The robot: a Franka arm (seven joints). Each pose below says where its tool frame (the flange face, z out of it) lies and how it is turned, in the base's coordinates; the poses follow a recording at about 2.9 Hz.
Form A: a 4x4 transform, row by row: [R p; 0 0 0 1], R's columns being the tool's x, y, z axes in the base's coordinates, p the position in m. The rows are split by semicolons.
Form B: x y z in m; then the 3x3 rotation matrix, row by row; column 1 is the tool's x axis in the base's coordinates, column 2 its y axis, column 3 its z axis. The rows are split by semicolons. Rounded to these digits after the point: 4 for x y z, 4 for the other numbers.
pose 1, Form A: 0.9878 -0.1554 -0.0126 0.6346; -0.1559 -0.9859 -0.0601 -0.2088; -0.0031 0.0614 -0.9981 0.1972; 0 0 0 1
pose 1, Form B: 0.6346 -0.2088 0.1972; 0.9878 -0.1554 -0.0126; -0.1559 -0.9859 -0.0601; -0.0031 0.0614 -0.9981
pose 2, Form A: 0.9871 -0.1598 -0.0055 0.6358; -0.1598 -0.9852 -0.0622 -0.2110; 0.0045 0.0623 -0.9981 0.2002; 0 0 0 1
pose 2, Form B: 0.6358 -0.2110 0.2002; 0.9871 -0.1598 -0.0055; -0.1598 -0.9852 -0.0622; 0.0045 0.0623 -0.9981
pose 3, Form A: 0.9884 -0.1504 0.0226 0.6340; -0.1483 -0.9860 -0.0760 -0.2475; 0.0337 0.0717 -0.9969 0.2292; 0 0 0 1
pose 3, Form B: 0.6340 -0.2475 0.2292; 0.9884 -0.1504 0.0226; -0.1483 -0.9860 -0.0760; 0.0337 0.0717 -0.9969
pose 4, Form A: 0.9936 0.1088 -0.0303 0.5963; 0.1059 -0.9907 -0.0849 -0.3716; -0.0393 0.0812 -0.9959 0.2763; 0 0 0 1
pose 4, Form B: 0.5963 -0.3716 0.2763; 0.9936 0.1088 -0.0303; 0.1059 -0.9907 -0.0849; -0.0393 0.0812 -0.9959
